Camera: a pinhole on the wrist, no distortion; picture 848 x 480 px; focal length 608.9 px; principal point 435.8 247.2 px. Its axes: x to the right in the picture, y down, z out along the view. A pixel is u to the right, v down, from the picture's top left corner.
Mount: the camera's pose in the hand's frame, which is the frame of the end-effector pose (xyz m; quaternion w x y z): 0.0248 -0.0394 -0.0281 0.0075 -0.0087 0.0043 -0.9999
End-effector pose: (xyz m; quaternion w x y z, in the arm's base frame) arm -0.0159 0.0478 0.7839 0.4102 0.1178 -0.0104 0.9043
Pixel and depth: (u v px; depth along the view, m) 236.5 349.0 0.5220
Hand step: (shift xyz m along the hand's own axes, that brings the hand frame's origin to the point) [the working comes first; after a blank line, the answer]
In the camera's frame: -0.1709 0.0873 0.5220

0.2060 -0.1285 0.4901
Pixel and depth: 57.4 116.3 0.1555
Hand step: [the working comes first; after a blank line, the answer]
In the camera's frame: -0.0966 -0.0334 0.1555

0.1236 -0.0058 0.1260
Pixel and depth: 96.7 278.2 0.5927
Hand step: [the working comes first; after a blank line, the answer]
In the camera's frame: -0.3301 0.0302 0.5927

0.3656 -0.0696 0.5585
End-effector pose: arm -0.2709 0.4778 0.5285 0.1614 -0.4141 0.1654 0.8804
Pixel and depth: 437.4 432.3 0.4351
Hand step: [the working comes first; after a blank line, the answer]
In the camera's frame: 0.0011 0.1323 0.4351

0.0332 -0.1753 0.4058
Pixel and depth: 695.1 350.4 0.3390
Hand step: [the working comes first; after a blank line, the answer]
In the camera's frame: 0.1444 0.0575 0.3390

-0.1127 -0.1019 0.3128
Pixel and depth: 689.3 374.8 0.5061
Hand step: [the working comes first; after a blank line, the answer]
In the camera's frame: 0.2107 0.1061 0.5061

-0.1754 -0.1529 0.4806
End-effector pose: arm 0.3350 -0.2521 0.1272 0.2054 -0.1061 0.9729 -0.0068
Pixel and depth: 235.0 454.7 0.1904
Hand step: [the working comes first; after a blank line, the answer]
In the camera's frame: -0.0628 0.0649 0.1904

0.0919 -0.1049 0.1606
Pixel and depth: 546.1 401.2 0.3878
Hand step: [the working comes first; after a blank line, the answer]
In the camera's frame: 0.0702 0.0981 0.3878

-0.0372 -0.1418 0.3600
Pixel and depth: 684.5 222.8 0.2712
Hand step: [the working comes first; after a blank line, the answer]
In the camera's frame: 0.1108 -0.0109 0.2712

-0.0814 -0.0325 0.2451
